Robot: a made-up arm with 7 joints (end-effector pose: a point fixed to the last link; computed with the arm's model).
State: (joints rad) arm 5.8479 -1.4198 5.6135 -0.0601 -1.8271 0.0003 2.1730
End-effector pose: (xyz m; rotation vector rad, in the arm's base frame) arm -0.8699 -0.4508 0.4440 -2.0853 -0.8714 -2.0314
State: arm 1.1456 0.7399 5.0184 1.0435 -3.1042 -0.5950 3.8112
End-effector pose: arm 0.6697 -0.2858 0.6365 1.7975 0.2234 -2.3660
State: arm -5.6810 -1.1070 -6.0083 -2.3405 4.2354 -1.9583 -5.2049
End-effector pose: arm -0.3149 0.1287 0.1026 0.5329 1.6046 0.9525
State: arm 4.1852 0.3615 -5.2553 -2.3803 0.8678 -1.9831 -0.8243
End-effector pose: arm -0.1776 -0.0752 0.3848 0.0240 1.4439 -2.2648
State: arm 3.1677 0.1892 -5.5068 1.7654 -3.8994 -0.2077 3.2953
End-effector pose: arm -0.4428 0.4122 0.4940 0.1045 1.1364 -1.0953
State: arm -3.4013 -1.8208 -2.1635 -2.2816 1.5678 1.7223 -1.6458
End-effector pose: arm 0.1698 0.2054 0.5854 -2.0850 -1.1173 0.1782
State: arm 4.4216 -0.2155 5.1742 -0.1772 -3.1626 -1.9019 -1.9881
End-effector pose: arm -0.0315 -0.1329 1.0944 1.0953 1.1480 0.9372
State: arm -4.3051 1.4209 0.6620 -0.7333 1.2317 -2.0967 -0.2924
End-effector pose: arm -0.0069 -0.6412 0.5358 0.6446 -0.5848 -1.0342
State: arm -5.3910 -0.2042 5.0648 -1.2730 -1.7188 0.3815 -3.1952
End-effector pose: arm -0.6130 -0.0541 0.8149 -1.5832 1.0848 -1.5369
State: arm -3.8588 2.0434 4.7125 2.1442 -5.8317 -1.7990 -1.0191
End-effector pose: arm 0.0276 -0.4979 0.2172 -1.6427 -0.6073 -1.4092
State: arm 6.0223 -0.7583 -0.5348 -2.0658 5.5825 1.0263 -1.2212
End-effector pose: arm -0.4474 -0.3230 0.1772 0.6957 1.0460 1.3283
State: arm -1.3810 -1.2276 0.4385 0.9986 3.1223 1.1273 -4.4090
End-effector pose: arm 0.0401 -0.6690 0.8557 -1.0246 -1.9902 -1.7408
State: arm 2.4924 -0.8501 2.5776 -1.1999 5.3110 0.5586 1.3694
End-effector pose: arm 0.2789 -0.0578 1.0867 -2.9999 -0.8119 -0.1400
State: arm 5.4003 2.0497 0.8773 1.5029 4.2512 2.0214 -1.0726
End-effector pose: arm 0.3363 0.1020 -0.1888 1.1358 0.1513 0.9798
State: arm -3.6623 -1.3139 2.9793 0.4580 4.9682 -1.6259 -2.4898
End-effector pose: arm 0.7708 0.2756 0.3473 -0.2629 -1.8343 -1.2760
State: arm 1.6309 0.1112 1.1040 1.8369 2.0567 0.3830 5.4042
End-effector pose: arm -0.5551 -0.1866 0.5677 0.9531 1.2709 1.1235
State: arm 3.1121 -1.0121 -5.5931 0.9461 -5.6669 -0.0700 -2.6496
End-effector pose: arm 0.4392 0.3281 1.0140 1.9364 -1.7865 0.2523
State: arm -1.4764 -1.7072 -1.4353 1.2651 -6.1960 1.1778 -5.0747
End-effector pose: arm -0.5284 -0.3612 0.3559 1.9508 -0.6189 1.2359
